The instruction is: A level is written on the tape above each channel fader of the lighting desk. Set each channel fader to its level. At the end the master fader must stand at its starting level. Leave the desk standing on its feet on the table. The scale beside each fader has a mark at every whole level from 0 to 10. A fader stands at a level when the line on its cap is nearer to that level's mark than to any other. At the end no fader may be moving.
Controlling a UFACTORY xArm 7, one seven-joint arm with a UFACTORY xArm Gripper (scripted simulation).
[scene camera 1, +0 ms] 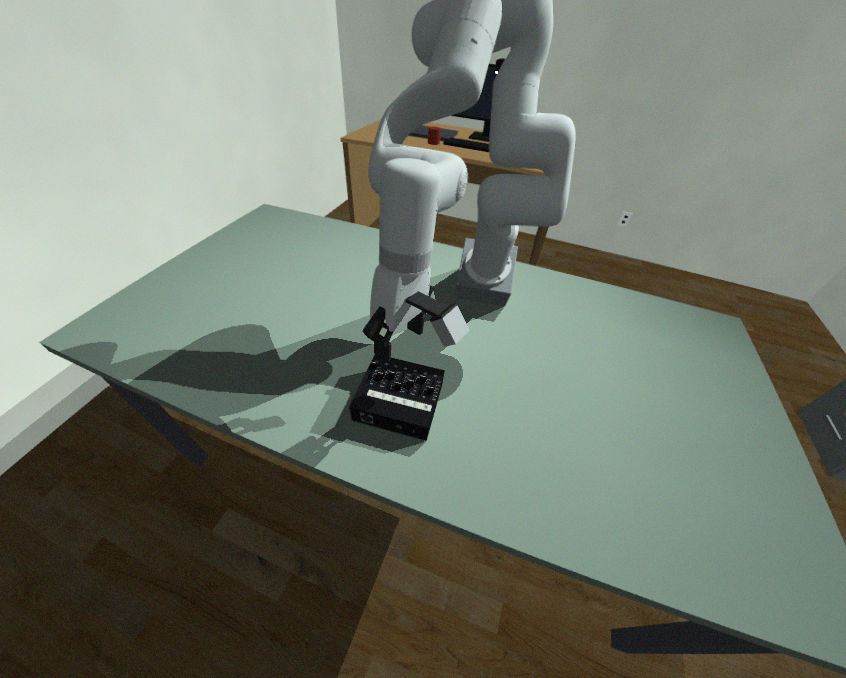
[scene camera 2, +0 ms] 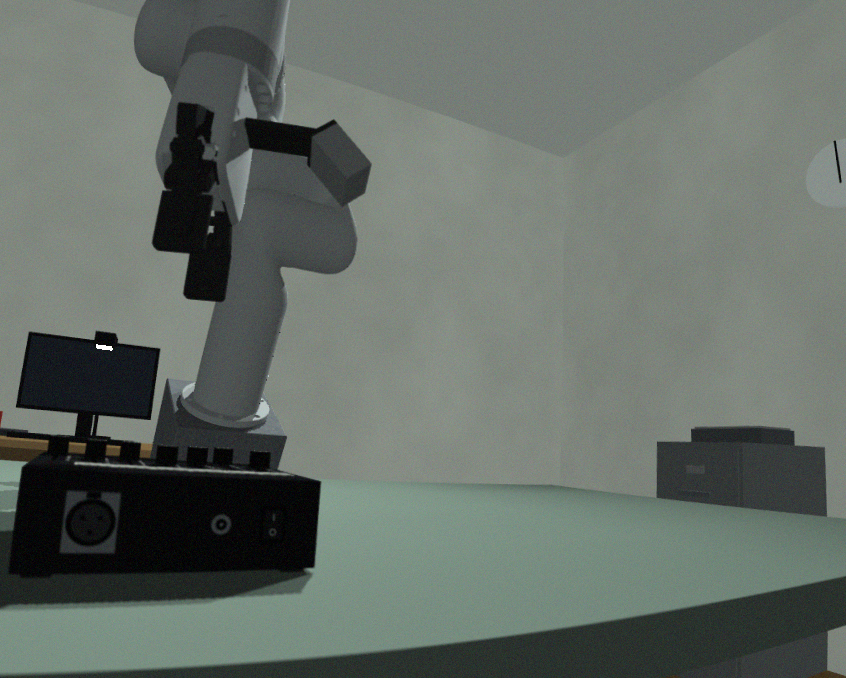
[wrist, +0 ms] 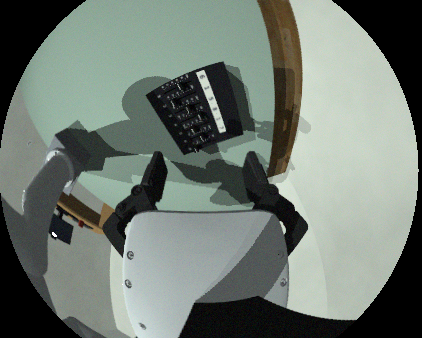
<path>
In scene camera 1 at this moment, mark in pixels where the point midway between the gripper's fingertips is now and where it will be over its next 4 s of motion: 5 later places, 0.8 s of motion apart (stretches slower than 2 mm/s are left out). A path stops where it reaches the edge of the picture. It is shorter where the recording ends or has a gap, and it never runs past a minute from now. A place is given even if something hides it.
My gripper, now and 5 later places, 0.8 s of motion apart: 399, 343; 407, 345; 410, 341; 400, 343; 395, 349; 388, 372
</path>
